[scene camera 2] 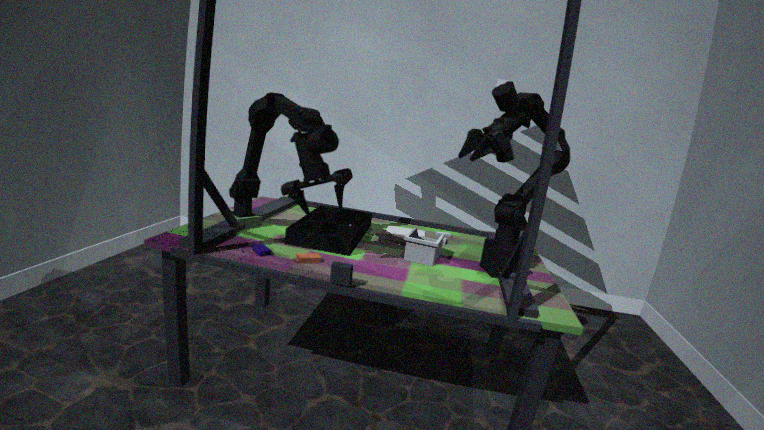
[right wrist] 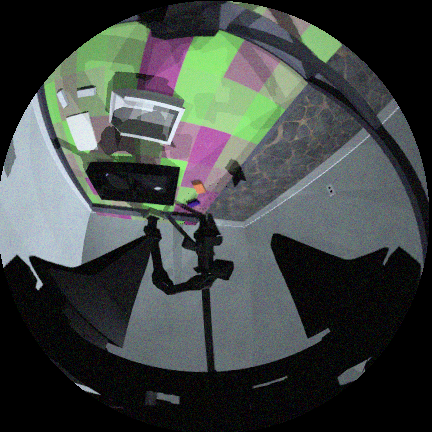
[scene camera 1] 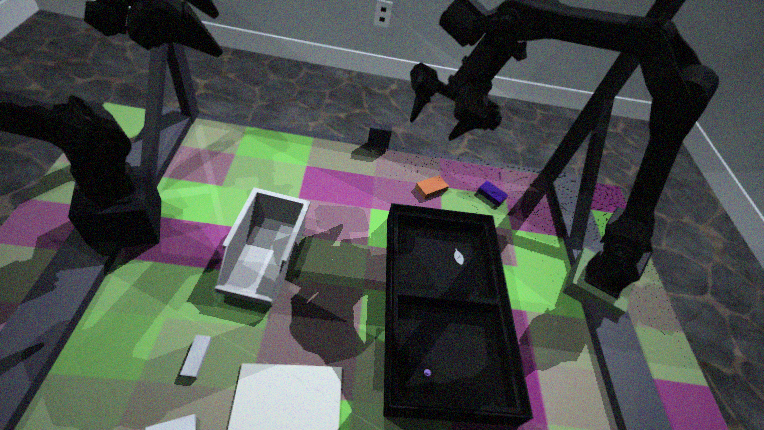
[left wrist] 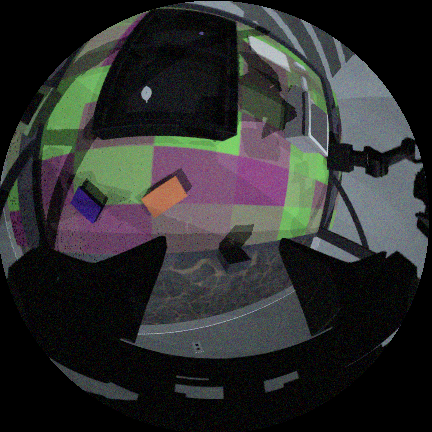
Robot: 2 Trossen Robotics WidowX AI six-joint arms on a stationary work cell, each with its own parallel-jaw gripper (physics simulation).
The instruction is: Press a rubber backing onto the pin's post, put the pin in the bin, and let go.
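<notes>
The white leaf-shaped pin lies in the far compartment of the black two-part tray. The small purple rubber backing lies apart from it, in the near compartment. The pale grey bin stands left of the tray in scene camera 1. My left gripper is open and empty, high and beyond the tray's far end. My right gripper is open and empty, high up, away from pin and backing.
An orange block and a blue block lie beyond the tray. A dark block stands at the table's far edge. A white slab and a white bar lie near the bin.
</notes>
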